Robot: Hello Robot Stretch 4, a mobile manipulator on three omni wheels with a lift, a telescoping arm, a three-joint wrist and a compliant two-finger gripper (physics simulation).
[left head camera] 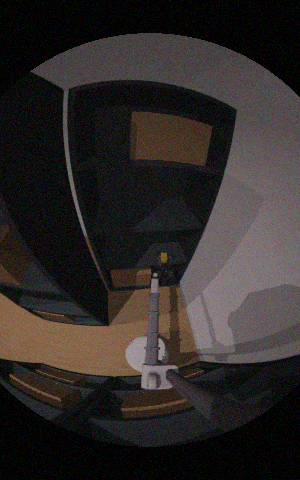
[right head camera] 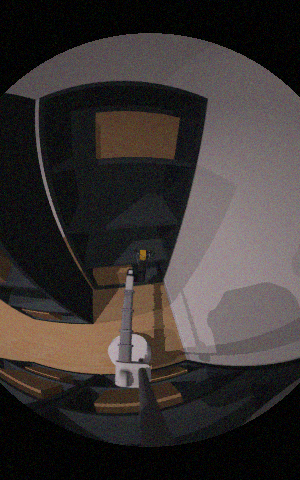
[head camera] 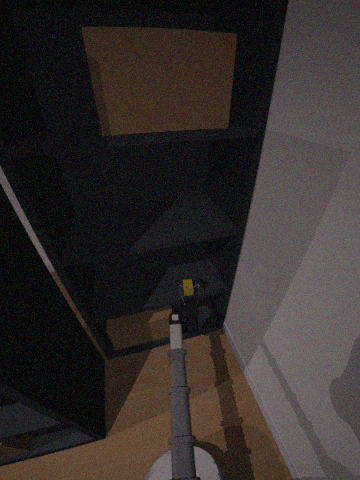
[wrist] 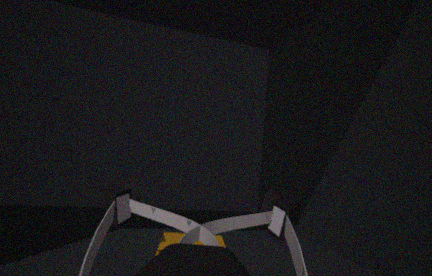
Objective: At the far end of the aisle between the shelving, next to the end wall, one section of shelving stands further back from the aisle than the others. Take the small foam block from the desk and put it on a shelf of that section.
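Places are measured from the robot's base along level axes (x back, y up, z left), in centimetres.
Pixels of known places: gripper, fingertip midpoint: (left head camera: 164, 251) (right head camera: 143, 249) (head camera: 188, 278) (wrist: 202, 197).
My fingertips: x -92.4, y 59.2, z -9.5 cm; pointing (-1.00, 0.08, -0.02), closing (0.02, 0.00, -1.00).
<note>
Ahead of a thing's pixels: the offset from my fingertips to its top centre. Level surfaces: height alone.
The small yellow foam block @[dx +1.3, dy -4.2, dz +0.4 cm] (head camera: 188, 287) (left head camera: 164, 257) (right head camera: 143, 255) (wrist: 170, 238) is in a low bay of the set-back shelving section (head camera: 175, 137) (left head camera: 150, 86) (right head camera: 120, 85), over a partly lit dark shelf @[dy -8.7 cm] (head camera: 210, 272). My gripper (head camera: 188, 285) (wrist: 202, 197) is open, with one finger out to each side of the block and apart from it. In the wrist view the block shows low between the fingers, partly hidden by the finger strips and the dark gripper body. Whether its underside rests on the shelf is hidden. The desk does not show.
The pale end wall (head camera: 300, 200) stands close on the right. A dark side panel (head camera: 45, 320) of the nearer shelving stands on the left. A large brown box @[dx -6.9, dy +109.7, dz +11.1 cm] (head camera: 162, 82) is on an upper shelf, another brown box @[dx -1.9, dy -27.4, dz +35.2 cm] (head camera: 132, 330) low at left. The telescoping arm (head camera: 179, 395) reaches over the wooden floor @[dy -62.0 cm] (head camera: 135, 425).
</note>
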